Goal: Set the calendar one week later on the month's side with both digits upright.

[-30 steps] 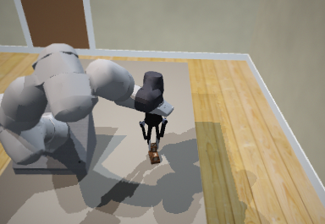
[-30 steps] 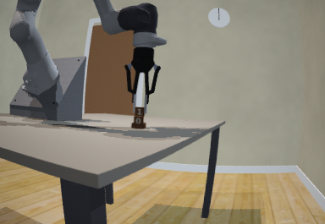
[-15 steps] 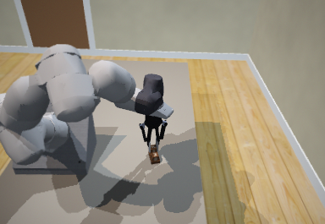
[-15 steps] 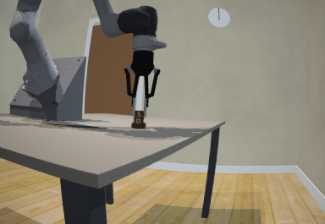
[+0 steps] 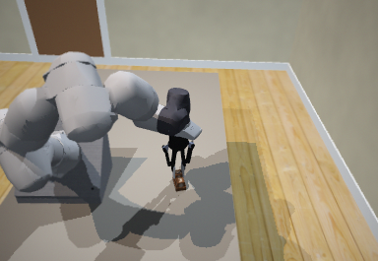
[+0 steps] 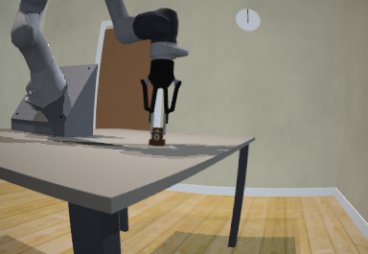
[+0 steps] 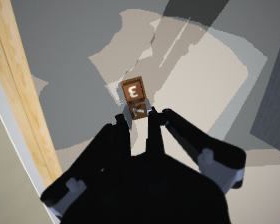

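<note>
Now: hand 2 cm to the left of the brown tray and 6 cm above it.
</note>
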